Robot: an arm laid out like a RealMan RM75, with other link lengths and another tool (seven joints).
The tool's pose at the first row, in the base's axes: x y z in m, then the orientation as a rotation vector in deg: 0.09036, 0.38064, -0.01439, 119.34, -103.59, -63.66
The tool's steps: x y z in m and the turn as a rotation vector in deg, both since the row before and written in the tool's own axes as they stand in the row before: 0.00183, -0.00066, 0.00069, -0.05, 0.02, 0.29; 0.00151, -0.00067, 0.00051, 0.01, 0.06, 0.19; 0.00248, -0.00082, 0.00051, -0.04, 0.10, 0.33; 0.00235, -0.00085, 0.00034, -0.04, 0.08, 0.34; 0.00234, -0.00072, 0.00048, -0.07, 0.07, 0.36
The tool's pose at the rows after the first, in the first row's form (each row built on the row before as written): 0.09043, 0.37937, -0.01602, 118.99, -103.78, -63.60; 0.09061, 0.37833, -0.01739, 118.79, -103.92, -63.47; 0.09089, 0.37644, -0.01924, 118.41, -104.11, -63.29; 0.09129, 0.37461, -0.02093, 118.02, -104.32, -63.13; 0.09150, 0.37280, -0.02263, 117.59, -104.52, -63.00
